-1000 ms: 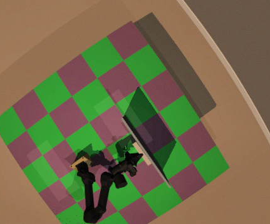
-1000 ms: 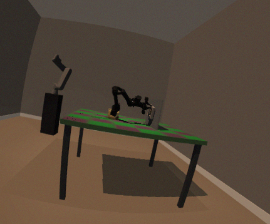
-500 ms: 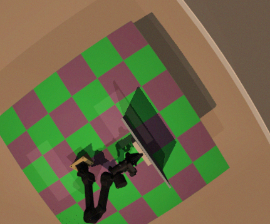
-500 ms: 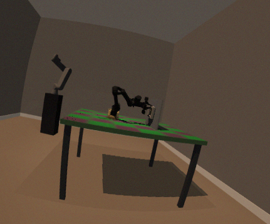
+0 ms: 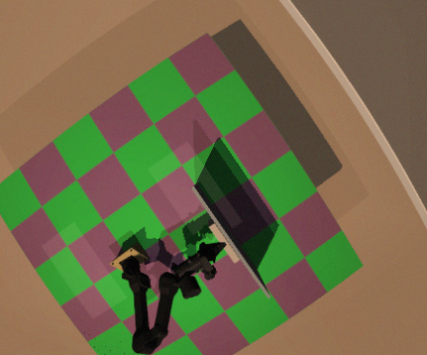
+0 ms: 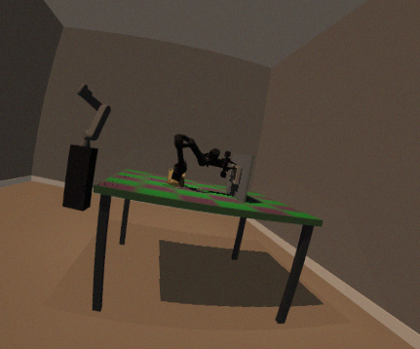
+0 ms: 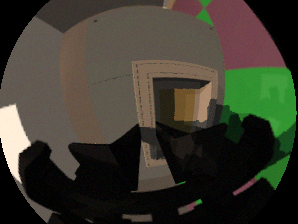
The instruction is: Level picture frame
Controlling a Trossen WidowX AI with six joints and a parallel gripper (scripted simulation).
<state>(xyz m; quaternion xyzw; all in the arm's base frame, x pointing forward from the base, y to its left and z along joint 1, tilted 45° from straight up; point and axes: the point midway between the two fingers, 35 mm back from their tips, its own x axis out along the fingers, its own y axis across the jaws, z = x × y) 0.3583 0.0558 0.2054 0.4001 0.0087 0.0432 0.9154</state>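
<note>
Right now the picture frame is 50 mm below my gripper tip. The rest, counted from my gripper tip: grey wall panel (60 mm below, 20 mm ahead).
</note>
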